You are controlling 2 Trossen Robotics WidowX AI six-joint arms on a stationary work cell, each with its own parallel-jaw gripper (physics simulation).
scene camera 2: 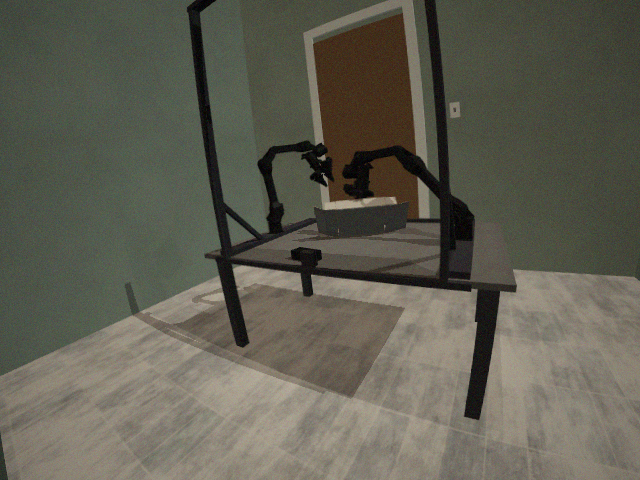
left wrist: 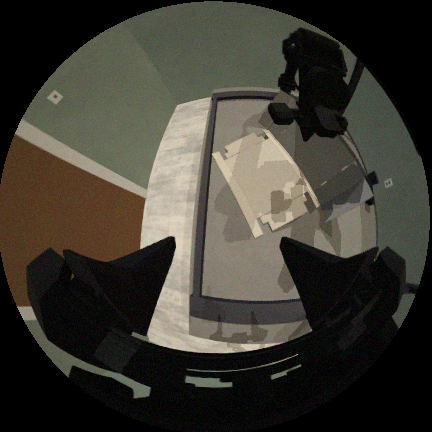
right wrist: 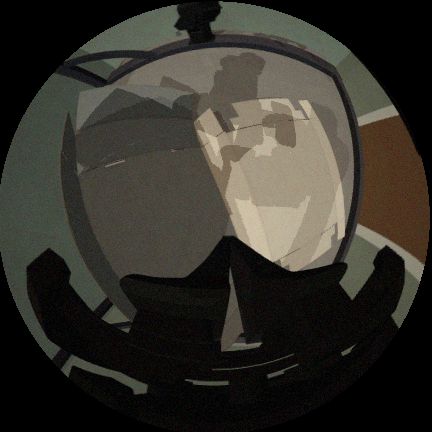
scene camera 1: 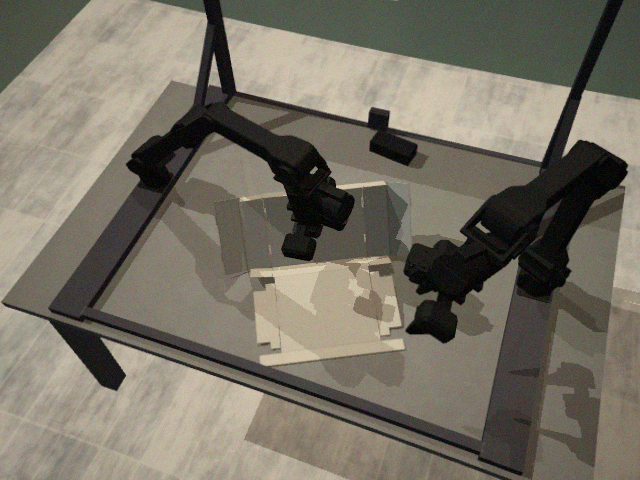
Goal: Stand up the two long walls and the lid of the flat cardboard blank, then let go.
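Observation:
The blank's pale base panel lies on the table. Behind it a wide grey-shadowed panel, apparently the lid, is raised with side flaps; its exact angle is unclear. A narrow pale strip runs between lid and base, apparently one long wall. The other long wall lines the near edge; its tilt is unclear. My right gripper is shut and empty, over the raised panel. My left gripper is open and empty, beside the base's right side.
A black block sits by the table's far edge in scene camera 1, with a smaller block behind it. Dark frame rails border the table, and posts rise from it.

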